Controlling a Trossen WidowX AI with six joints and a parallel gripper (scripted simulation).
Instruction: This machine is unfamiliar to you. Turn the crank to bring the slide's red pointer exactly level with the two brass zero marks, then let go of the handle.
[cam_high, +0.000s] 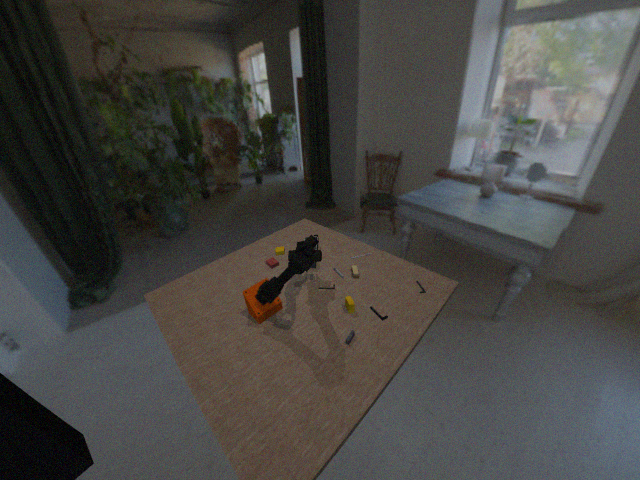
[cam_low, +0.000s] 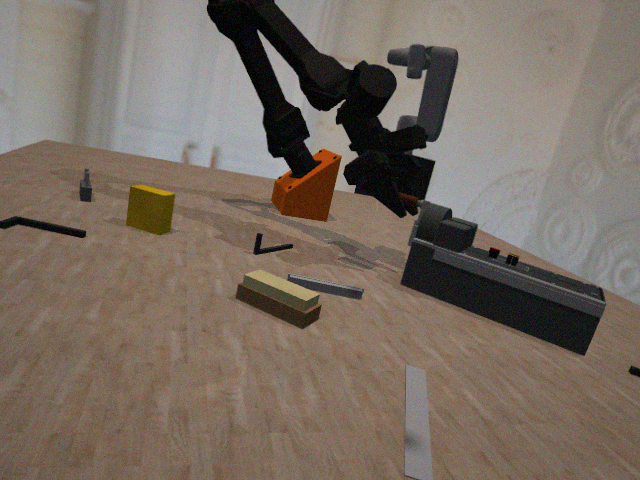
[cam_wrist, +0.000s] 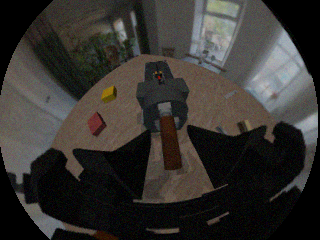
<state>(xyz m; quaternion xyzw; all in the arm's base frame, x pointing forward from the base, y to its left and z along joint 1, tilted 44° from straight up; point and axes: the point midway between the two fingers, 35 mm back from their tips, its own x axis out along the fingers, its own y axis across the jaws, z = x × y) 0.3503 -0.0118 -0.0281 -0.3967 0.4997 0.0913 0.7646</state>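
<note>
Now: the brown crank handle 2 cm behind my gripper tip, 2 cm above it and 1 cm to the right of it. The rest, counted from my gripper tip: red pointer 11 cm ahead, 8 cm to the left, 2 cm below; red block 24 cm to the left, 9 cm below, 7 cm behind; grey bar 17 cm to the right, 9 cm below, 8 cm ahead.
</note>
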